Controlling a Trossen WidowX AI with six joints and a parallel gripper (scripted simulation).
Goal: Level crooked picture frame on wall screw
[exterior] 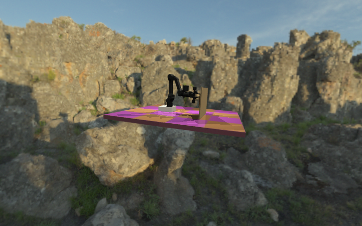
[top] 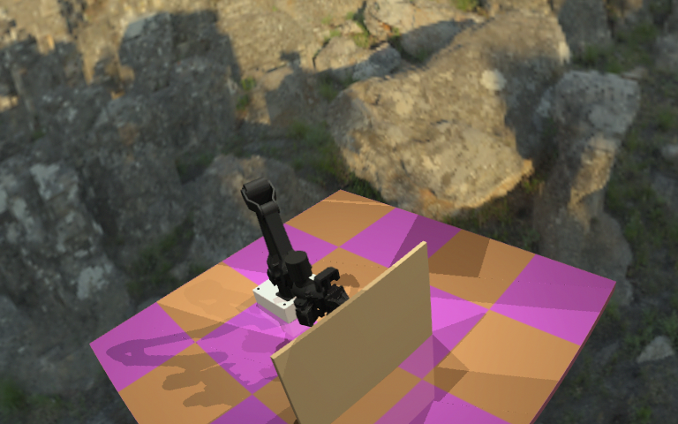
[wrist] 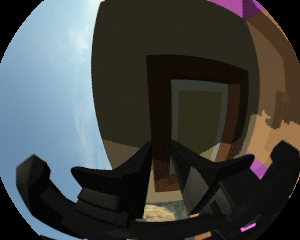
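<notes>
Now: the picture frame 1 cm ahead of my gripper tip and 5 cm below it. Round my gripper tip: wall panel (2 cm ahead, 2 cm to the right, 7 cm below).
</notes>
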